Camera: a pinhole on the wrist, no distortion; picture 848 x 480 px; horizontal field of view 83.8 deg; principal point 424.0 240.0 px. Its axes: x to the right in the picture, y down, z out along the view. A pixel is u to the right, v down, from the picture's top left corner.
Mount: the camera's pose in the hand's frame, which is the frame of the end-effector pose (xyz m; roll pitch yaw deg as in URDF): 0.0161 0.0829 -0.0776 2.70 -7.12 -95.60
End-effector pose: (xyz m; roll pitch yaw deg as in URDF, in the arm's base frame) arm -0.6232 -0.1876 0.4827 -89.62 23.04 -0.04
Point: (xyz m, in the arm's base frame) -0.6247 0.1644 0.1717
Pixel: 254 351
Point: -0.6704 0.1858 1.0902
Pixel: outside the picture
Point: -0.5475 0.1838 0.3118
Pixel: 421 384
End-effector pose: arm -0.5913 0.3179 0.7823 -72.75 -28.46 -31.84
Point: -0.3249 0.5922 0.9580
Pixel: 557 417
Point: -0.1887 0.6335 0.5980
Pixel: 197 283
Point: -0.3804 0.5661 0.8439
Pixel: 498 332
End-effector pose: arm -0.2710 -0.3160 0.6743 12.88 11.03 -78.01
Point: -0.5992 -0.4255 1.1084
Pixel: 774 236
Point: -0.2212 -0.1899 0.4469
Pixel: behind the camera
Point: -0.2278 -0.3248 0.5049
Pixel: behind the camera
